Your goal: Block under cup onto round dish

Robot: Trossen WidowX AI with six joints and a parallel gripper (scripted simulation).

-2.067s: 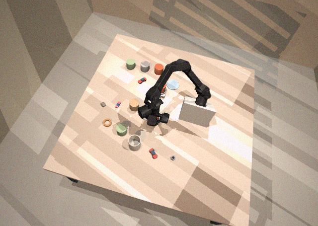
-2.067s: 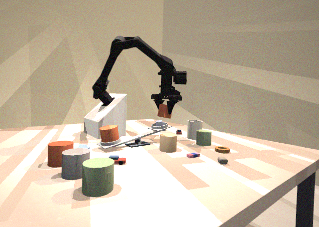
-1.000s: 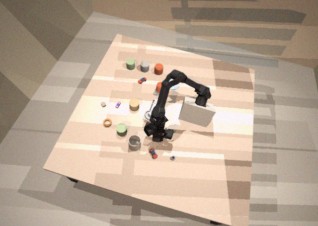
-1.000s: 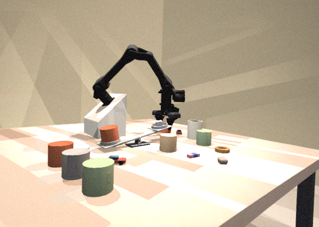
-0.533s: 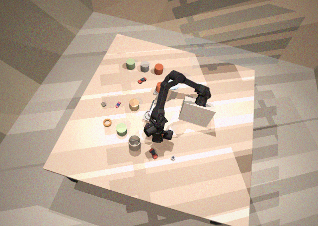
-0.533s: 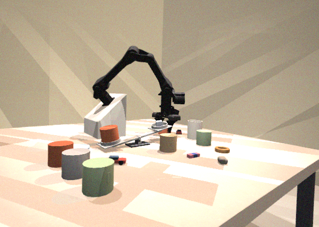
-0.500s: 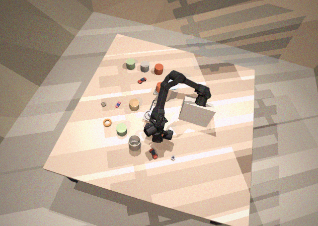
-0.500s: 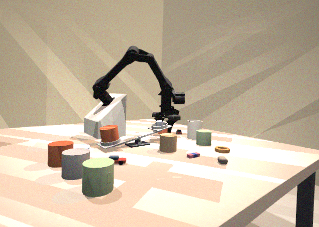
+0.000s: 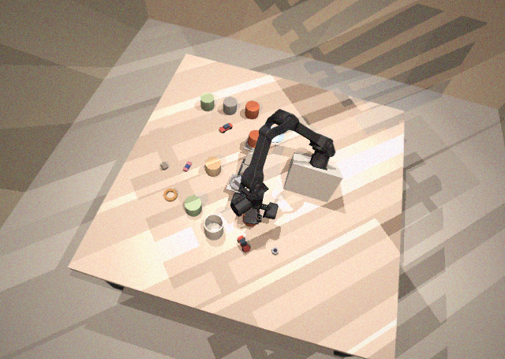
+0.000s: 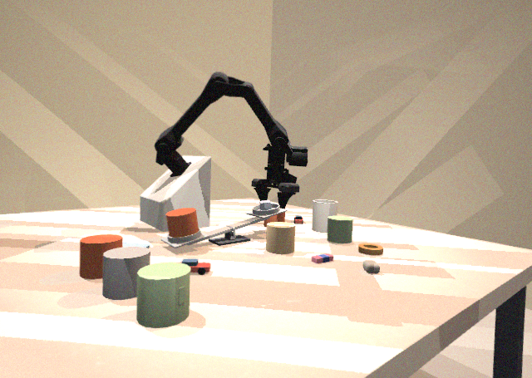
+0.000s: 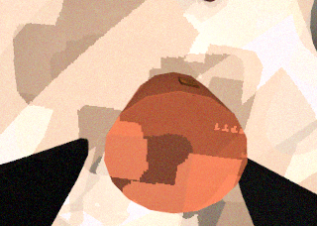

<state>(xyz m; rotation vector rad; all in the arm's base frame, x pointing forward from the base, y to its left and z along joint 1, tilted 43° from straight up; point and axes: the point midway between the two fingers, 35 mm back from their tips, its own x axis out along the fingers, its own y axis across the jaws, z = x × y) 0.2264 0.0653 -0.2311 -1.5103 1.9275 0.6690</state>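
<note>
Right now my gripper tip is 120 mm to the left of the grey block, 80 mm short of it and 30 mm below it. Also, from my gripper tip: small balance (240 mm to the right, 60 mm ahead, 10 mm below); tan cylinder (210 mm to the right, 190 mm ahead, 20 mm below); ring (370 mm ahead, 50 mm to the right, 50 mm below).
</note>
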